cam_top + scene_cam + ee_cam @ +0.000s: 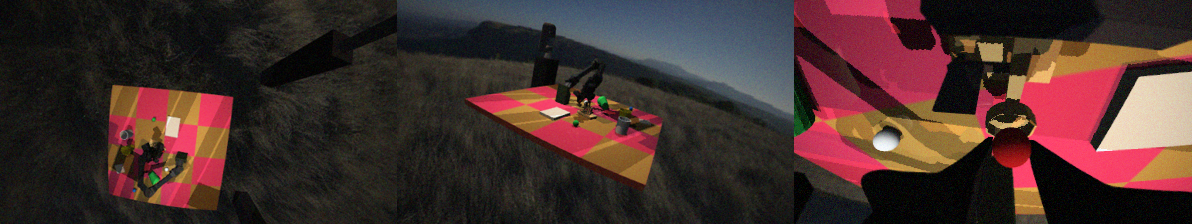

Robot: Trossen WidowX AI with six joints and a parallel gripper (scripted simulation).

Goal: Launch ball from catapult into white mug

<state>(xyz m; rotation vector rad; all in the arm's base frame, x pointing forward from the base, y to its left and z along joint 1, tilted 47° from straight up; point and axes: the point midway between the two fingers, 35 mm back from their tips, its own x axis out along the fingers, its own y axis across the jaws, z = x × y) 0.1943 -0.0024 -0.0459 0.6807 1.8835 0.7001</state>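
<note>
The red ball lies 1 cm above my gripper tip. From my gripper tip the other things lie so: green ball 17 cm ahead, 27 cm to the right, 5 cm below; then wooden catapult 7 cm ahead, 1 cm to the left, 2 cm below; then white ball 5 cm behind, 22 cm to the left, 5 cm below.
</note>
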